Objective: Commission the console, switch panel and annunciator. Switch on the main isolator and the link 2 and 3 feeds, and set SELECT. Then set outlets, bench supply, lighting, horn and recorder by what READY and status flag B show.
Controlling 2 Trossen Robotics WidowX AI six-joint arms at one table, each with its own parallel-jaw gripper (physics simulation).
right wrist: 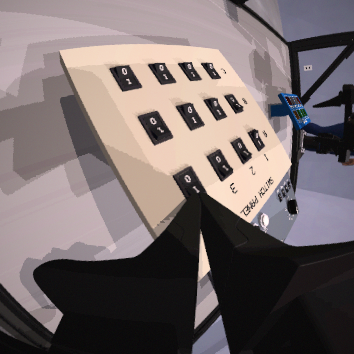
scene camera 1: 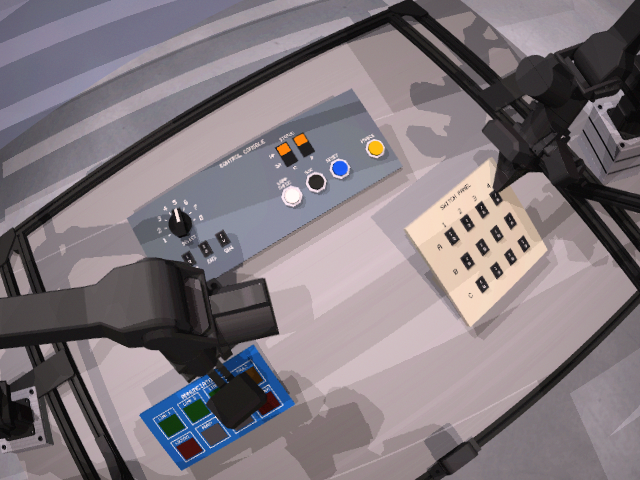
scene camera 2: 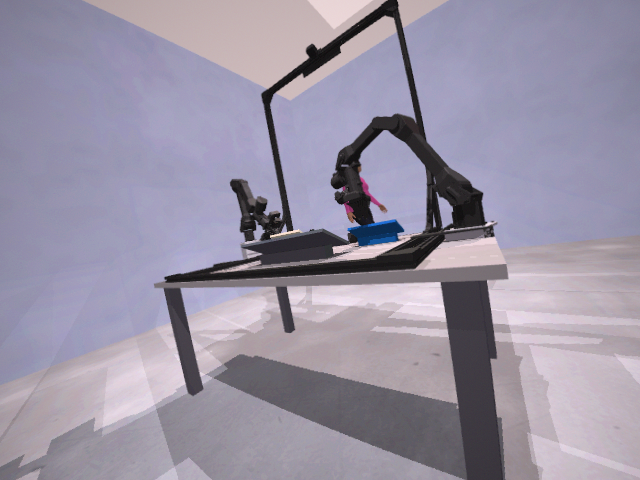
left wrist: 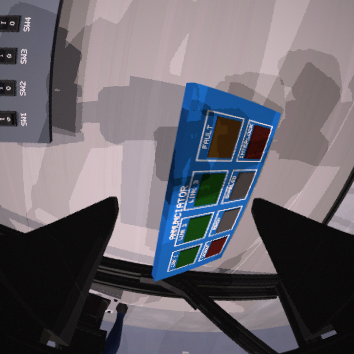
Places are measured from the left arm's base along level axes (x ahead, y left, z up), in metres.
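Where they show: left gripper, fingertip midpoint: (right wrist: 312, 122) (scene camera 1: 210, 373) (scene camera 2: 363, 219) (left wrist: 185, 204); right gripper, fingertip midpoint: (right wrist: 197, 199) (scene camera 1: 495, 190); left arm's base, link origin: (right wrist: 303, 141) (scene camera 1: 17, 419) (scene camera 2: 470, 226) (left wrist: 94, 300); right arm's base, link origin: (scene camera 1: 627, 122) (scene camera 2: 250, 241).
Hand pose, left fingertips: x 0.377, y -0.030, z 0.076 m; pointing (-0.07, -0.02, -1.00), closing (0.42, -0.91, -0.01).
Note:
Each offset is from my left fingertips to the top centre of the thing. "spot": to the spot under its first point.
The grey control console @(spot: dx +0.128, dy +0.235, dz -0.045 m) (scene camera 1: 258, 206) (scene camera 2: 297, 242) has its SELECT knob @(dx +0.008, dy +0.238, dz -0.003 m) (scene camera 1: 179, 222) pointing at 5. Both status flags, including flag B @(spot: dx +0.221, dy +0.303, dz -0.026 m) (scene camera 1: 303, 144), show orange in their upper halves. The cream switch panel (scene camera 1: 429, 242) (right wrist: 100, 100) carries three rows of black rockers. My right gripper (scene camera 1: 494, 190) (right wrist: 197, 199) is shut and empty, its tips at the lower edge of rocker A4 @(dx +0.453, dy +0.109, dz -0.001 m) (right wrist: 187, 180); contact is unclear. The blue annunciator @(dx -0.022, dy -0.030, dz -0.022 m) (scene camera 1: 155, 415) (left wrist: 176, 150) (scene camera 2: 377, 232) shows green link windows, with READY @(spot: dx -0.034, dy -0.069, dz -0.055 m) (left wrist: 225, 221) grey. My left gripper (left wrist: 185, 204) is open and empty above it.
The console also has white @(dx +0.180, dy +0.233, dz -0.037 m) (scene camera 1: 292, 196), black @(dx +0.220, dy +0.243, dz -0.037 m) (scene camera 1: 315, 181), blue @(dx +0.261, dy +0.253, dz -0.037 m) (scene camera 1: 339, 168) and yellow @(dx +0.325, dy +0.269, dz -0.037 m) (scene camera 1: 374, 148) buttons. My left forearm covers the console's lower left corner in scene camera 1. A black frame (scene camera 1: 206, 116) runs around the table edge. A person in pink (scene camera 2: 373, 193) stands behind the left arm.

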